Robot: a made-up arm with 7 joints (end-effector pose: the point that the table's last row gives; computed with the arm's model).
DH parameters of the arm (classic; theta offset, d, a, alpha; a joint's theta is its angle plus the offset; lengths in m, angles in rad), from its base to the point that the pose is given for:
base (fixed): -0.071 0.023 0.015 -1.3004
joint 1: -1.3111 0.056 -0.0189 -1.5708
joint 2: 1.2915 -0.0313 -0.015 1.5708
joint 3: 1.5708 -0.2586 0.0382 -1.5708
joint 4: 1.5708 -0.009 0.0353 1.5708
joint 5: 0 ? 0.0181 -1.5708
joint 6: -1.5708 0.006 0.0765 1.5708
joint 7: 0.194 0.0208 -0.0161 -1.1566
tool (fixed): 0.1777 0.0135 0 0
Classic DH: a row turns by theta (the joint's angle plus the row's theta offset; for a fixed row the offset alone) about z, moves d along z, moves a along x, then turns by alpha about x.
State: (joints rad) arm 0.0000 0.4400 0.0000 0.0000 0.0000 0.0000 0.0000
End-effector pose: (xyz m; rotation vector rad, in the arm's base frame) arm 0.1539 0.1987 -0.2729 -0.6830 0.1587 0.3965
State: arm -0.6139 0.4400 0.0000 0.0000 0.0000 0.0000 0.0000
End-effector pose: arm 0.3247 0.1507 -0.1438 -0.7957 -0.3359 0.0238
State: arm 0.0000 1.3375 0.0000 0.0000 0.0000 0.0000 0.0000
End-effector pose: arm 0.2044 0.3408 -0.0753 0.1918 0.0484 0.2157
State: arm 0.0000 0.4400 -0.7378 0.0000 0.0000 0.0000 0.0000
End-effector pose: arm 0.0804 0.0518 -0.3255 -0.6880 0.6959 -0.1376
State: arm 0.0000 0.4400 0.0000 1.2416 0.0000 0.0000 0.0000
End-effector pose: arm -0.0412 0.2719 -0.3834 -0.2936 1.0216 1.2505
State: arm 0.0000 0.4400 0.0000 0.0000 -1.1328 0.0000 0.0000
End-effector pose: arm 0.1497 0.2053 -0.2895 -1.7990 0.2840 0.5728
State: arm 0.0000 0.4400 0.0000 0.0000 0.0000 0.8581 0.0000
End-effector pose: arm 0.1417 0.2214 -0.3195 -0.4361 0.7559 0.9947
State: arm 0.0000 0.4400 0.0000 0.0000 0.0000 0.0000 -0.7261
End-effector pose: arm 0.1652 0.2076 -0.2715 -0.6884 0.6876 -0.1290
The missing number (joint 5, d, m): 0.1426
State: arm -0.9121 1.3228 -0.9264 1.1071 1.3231 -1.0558 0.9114
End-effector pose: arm 0.2011 0.4033 -0.1191 0.7851 0.0577 -0.6433
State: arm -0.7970 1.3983 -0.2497 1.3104 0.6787 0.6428 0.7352
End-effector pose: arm 0.1615 0.5068 -0.0179 1.4633 -0.4357 1.5912
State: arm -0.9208 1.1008 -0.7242 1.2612 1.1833 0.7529 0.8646
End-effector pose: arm 0.2720 0.4332 -0.1125 1.9707 -0.6534 0.6040
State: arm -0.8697 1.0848 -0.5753 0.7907 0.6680 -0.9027 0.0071
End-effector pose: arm 0.2993 0.2877 -0.1271 0.5188 0.0047 -0.5466
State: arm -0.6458 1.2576 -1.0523 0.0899 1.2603 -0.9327 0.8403
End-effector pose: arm 0.1763 0.2635 -0.2110 0.2714 -0.2152 -1.4544
